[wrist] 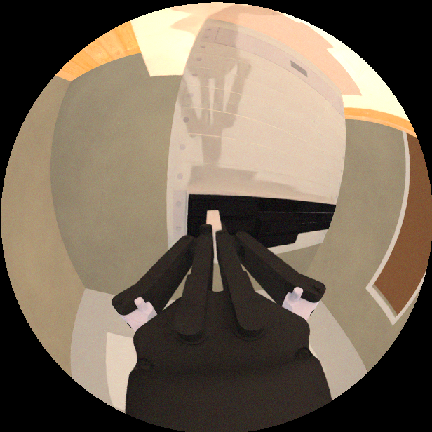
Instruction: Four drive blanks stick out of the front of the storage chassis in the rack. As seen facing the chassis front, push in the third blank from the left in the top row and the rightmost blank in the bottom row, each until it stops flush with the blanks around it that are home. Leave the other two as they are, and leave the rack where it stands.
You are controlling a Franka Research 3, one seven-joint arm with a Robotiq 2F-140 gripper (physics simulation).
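The storage chassis (280,224) shows as a black band low in the rack front, in the middle of the wrist view. Thin lines cross its dark face. The separate blanks are too dark to tell apart, and I cannot tell which ones stick out. My gripper (212,219) is shut and empty. Its fingertips, with a small pale piece between and beyond them, overlap the left half of the black band in the view. Whether they touch it I cannot tell. The fingers hide the lower left part of the chassis.
Pale flat panels (280,160) of the rack fill the view above the chassis, with the gripper's shadow on them. A rack post (175,200) with round holes runs down the left side. A brown panel (417,225) with a pale frame shows at the far right.
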